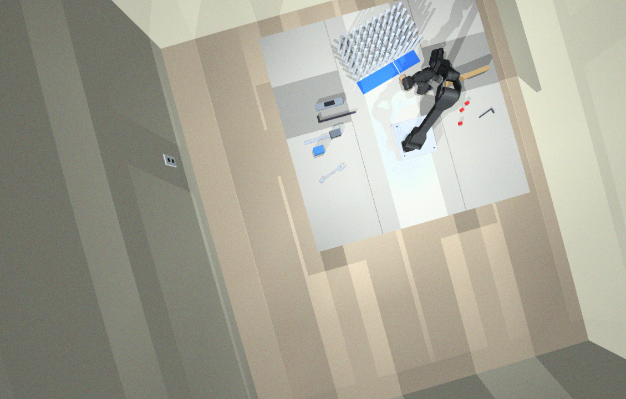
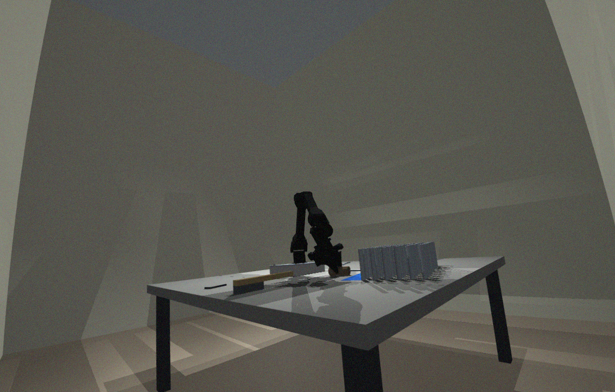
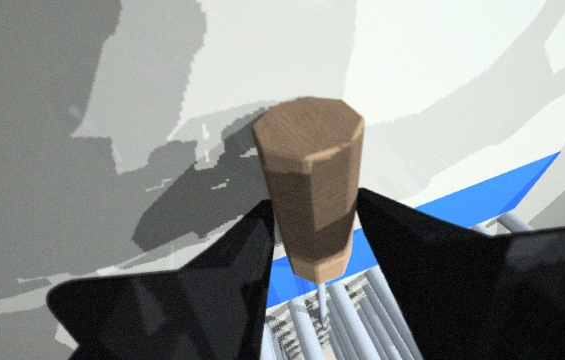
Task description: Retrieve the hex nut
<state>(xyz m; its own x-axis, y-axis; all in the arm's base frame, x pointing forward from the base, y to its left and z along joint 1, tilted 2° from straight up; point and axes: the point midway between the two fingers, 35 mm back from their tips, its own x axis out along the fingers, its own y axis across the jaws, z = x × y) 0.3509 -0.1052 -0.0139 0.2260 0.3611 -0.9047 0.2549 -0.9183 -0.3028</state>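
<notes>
Right now the wooden-handled pick is 100 mm ahead of my gripper tip and 30 mm to the left of it. The rest, counted from my gripper tip: grey bar (460 mm to the left, 10 mm behind); blue taped strip (90 mm ahead, 70 mm to the left, 20 mm below); blue block (580 mm to the left, 250 mm behind).
</notes>
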